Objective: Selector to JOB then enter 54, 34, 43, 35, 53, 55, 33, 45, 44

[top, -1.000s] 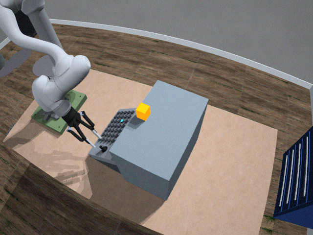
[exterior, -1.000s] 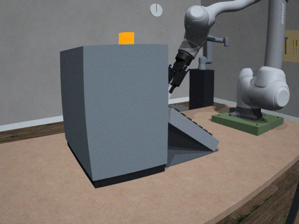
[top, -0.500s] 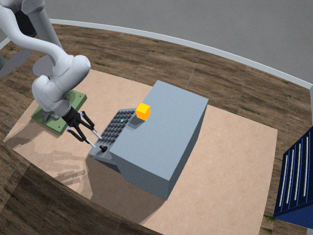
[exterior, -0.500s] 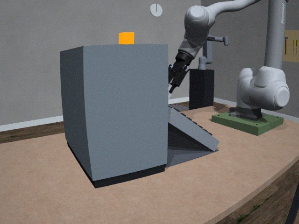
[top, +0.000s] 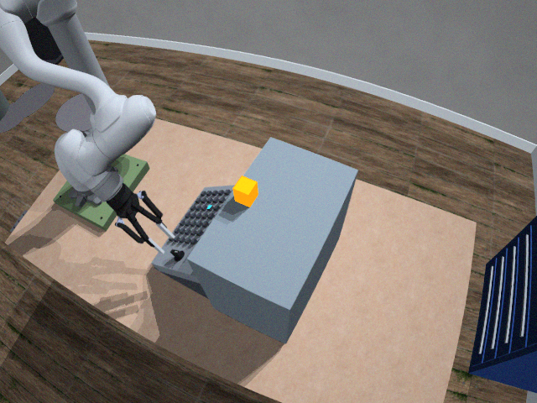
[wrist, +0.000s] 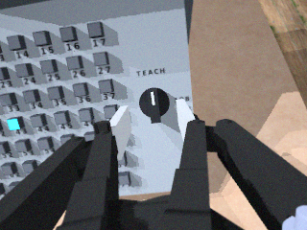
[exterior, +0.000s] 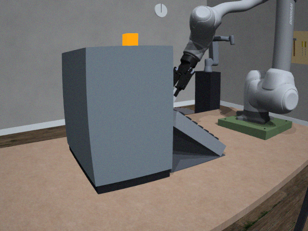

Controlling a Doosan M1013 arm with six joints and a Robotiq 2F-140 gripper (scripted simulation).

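Right now the black selector knob is 5 cm ahead of my hand, 1 cm to the right of it and 6 cm below it. The rest, counted from my hand: key (9 cm ahead, 18 cm to the left, 7 cm below).
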